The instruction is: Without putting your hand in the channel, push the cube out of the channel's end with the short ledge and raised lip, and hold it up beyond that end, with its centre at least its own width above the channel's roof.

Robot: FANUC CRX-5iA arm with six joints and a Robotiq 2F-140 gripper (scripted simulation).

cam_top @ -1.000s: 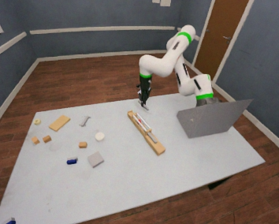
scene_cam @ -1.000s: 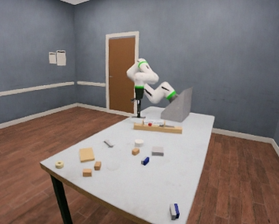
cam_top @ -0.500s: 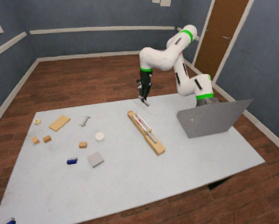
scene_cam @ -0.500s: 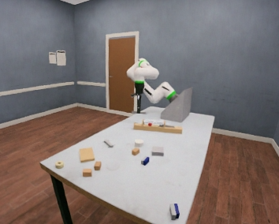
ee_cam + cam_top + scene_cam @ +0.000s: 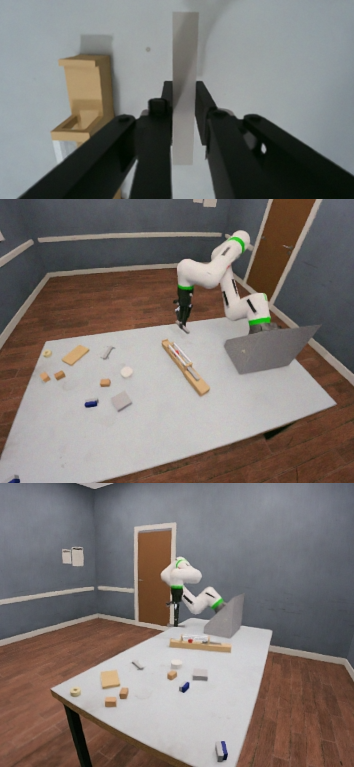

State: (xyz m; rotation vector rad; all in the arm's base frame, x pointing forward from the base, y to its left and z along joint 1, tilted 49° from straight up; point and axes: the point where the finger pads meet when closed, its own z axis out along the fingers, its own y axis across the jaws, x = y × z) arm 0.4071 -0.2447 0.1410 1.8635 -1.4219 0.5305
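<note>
Right now my hand is 8 cm short of the tan channel, 20 cm to the right of it and 10 cm above it. From my hand the other things lie so: red cube (9 cm ahead, 16 cm to the left, 9 cm below); white disc (41 cm ahead, 20 cm to the left, 13 cm below); thin grey stick (3 cm below).
</note>
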